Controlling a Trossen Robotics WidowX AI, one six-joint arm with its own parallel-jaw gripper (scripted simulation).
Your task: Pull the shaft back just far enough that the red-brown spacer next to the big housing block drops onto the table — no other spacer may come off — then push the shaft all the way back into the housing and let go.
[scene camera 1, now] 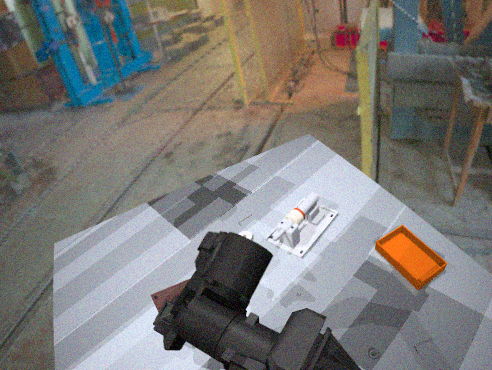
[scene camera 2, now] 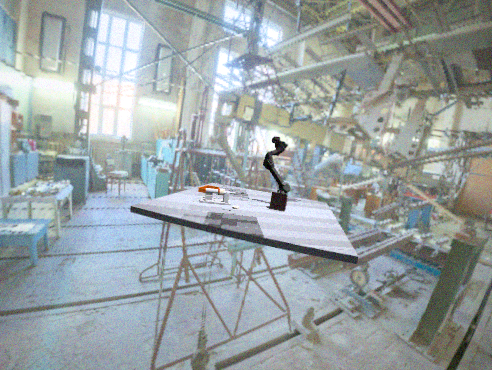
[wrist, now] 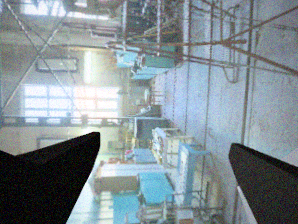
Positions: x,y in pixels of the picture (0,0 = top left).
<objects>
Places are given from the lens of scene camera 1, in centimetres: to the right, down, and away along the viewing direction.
orange tray [scene camera 1: 419,264]: 53, 24, 90
</objects>
